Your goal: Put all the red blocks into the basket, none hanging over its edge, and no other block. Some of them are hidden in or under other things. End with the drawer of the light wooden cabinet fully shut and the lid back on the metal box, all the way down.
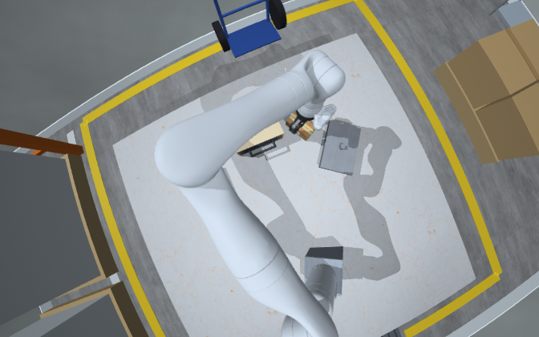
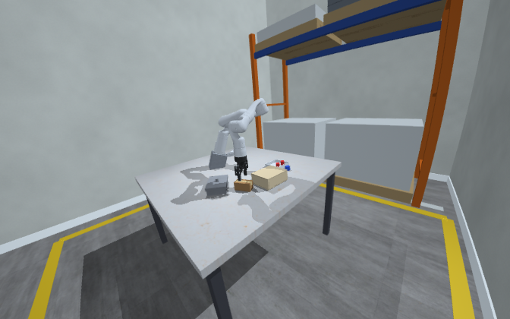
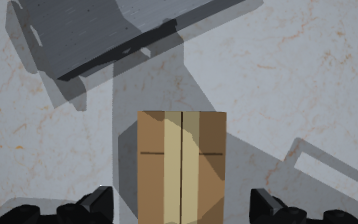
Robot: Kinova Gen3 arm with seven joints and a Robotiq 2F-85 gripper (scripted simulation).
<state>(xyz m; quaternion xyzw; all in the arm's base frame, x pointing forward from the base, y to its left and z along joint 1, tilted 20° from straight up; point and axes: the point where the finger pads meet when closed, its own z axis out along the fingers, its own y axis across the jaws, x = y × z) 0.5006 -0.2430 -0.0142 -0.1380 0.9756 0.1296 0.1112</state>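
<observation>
The cardboard box lies 5 cm below my hand. Also, from my hand: light wooden cabinet (17 cm to the left, 8 cm ahead, 5 cm below); then lid (16 cm behind, 8 cm to the right, 4 cm below); then drawer (17 cm to the left, 7 cm ahead, 5 cm below).
</observation>
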